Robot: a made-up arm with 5 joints.
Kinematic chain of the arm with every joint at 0, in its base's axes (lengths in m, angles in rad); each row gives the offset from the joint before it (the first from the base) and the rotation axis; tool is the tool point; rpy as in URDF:
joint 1: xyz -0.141 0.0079 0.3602 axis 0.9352 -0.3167 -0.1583
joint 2: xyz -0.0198 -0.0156 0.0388 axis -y
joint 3: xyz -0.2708 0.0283 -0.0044 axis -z
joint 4: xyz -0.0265 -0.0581 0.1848 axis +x
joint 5: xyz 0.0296 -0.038 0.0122 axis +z
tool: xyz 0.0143 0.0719 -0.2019 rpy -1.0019 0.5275 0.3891
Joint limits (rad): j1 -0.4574..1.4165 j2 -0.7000..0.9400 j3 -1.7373..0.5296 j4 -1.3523..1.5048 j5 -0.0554..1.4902
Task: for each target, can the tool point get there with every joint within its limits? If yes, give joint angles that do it. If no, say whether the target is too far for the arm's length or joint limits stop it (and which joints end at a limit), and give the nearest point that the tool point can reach.
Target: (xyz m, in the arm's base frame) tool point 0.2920 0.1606 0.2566
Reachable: no: joint limits stop it (at a limit: joint 1, joint 2, joint 3, joint 4, joint 5) | nearest point -0.0505 0.0696 0.5067 | short by 0.434 m
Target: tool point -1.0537 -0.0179 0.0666
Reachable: no: too far | nearest point -0.6401 -0.0339 0.1626 | short by 0.425 m
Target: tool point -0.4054 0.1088 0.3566
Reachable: yes | joints 1.2278 0.1322 0.1544 0.3413 0.1535
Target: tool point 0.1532 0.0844 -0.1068
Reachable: no: joint limits stop it (at a limit: joint 2, joint 5) | nearest point -0.2344 0.1423 0.1324 | short by 0.459 m
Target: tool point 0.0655 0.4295 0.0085
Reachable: no: joint limits stop it (at a limit: joint 1, joint 2, joint 5) | nearest point -0.2391 0.3012 0.1587 | short by 0.363 m
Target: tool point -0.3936 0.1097 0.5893
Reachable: yes | joints -0.1833 -0.5632 -0.1300 0.5276 0.6487
